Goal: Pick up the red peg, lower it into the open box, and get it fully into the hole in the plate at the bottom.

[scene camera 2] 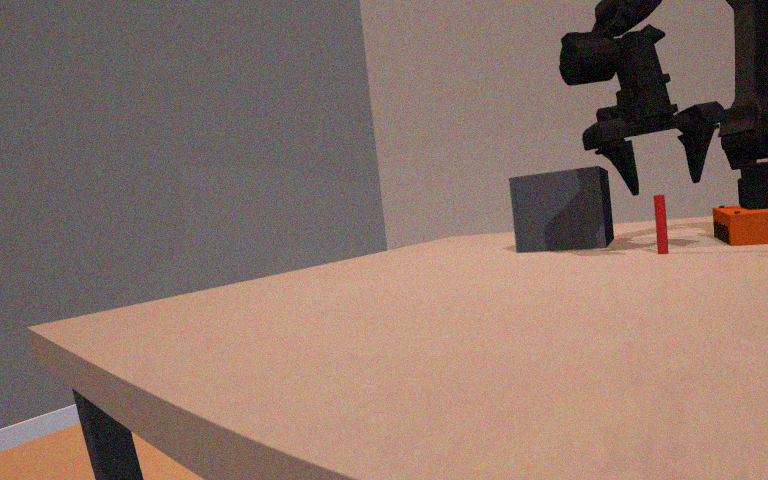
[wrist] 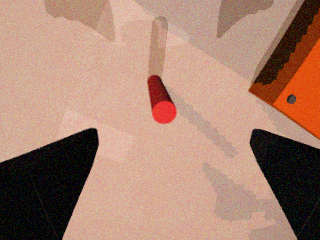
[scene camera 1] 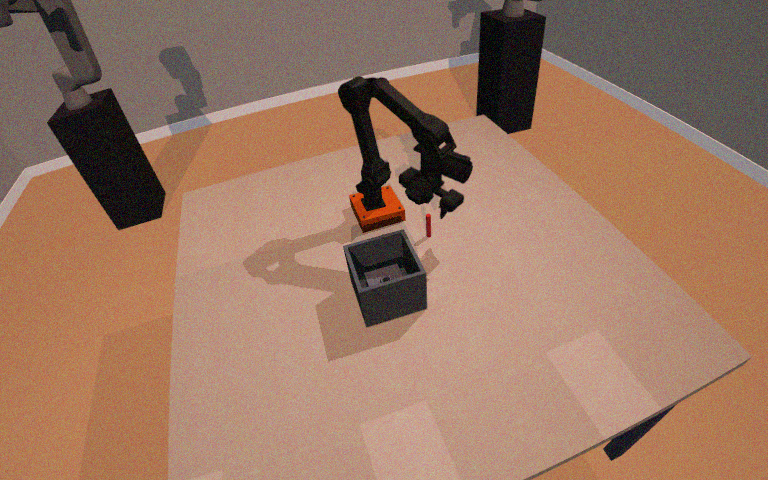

Labels:
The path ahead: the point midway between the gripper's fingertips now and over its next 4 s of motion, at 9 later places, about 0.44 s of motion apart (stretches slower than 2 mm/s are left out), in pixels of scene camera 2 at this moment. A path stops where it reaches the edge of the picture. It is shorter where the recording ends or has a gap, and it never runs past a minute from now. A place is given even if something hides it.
My gripper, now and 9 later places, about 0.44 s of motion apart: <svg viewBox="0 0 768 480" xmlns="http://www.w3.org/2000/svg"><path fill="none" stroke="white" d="M666 188L667 219L659 231L639 210L612 169L588 136L581 132L577 137L574 148L570 167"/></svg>

